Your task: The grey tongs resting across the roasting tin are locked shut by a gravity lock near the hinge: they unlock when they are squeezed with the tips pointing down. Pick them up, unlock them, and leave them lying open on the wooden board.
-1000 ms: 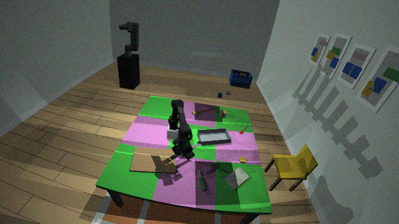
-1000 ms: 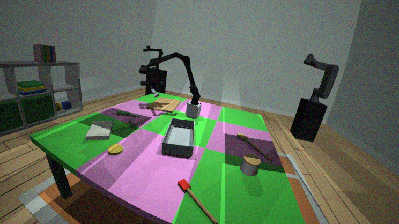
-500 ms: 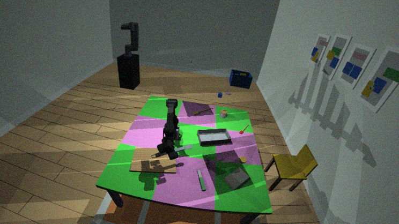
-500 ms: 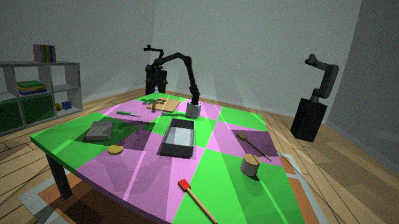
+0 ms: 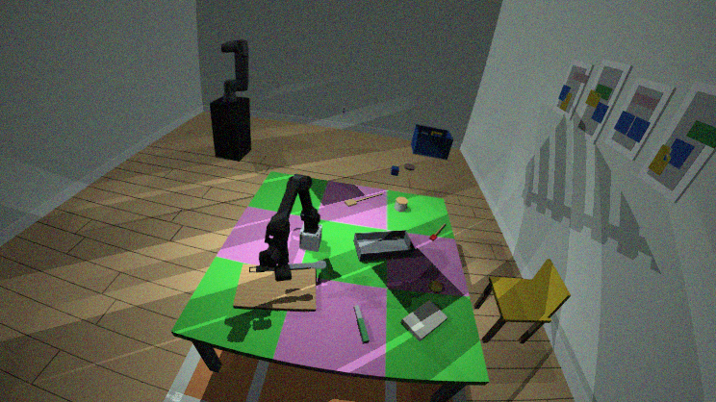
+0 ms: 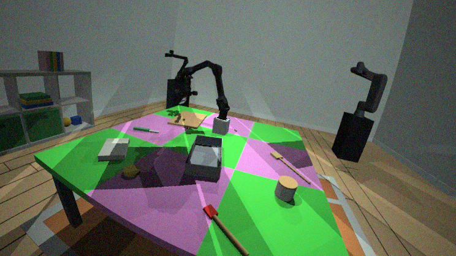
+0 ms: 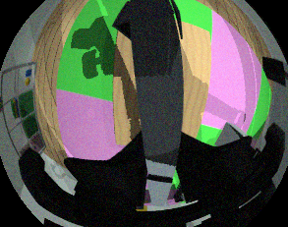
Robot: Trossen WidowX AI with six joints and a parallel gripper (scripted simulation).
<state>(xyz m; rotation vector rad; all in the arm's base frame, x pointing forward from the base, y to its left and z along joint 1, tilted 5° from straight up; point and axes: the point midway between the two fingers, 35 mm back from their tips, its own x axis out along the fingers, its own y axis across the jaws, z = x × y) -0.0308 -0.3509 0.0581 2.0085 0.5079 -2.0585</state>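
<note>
My gripper tip is 4 cm past the wooden board, 2 cm to the right of it and 15 cm above it. From my gripper tip the other things lie so: lidded canister 52 cm ahead, 82 cm to the left, 12 cm below; then dark roasting tin 43 cm ahead, 41 cm to the left, 12 cm below; then yellow disc 71 cm ahead, 19 cm to the left, 14 cm below.
</note>
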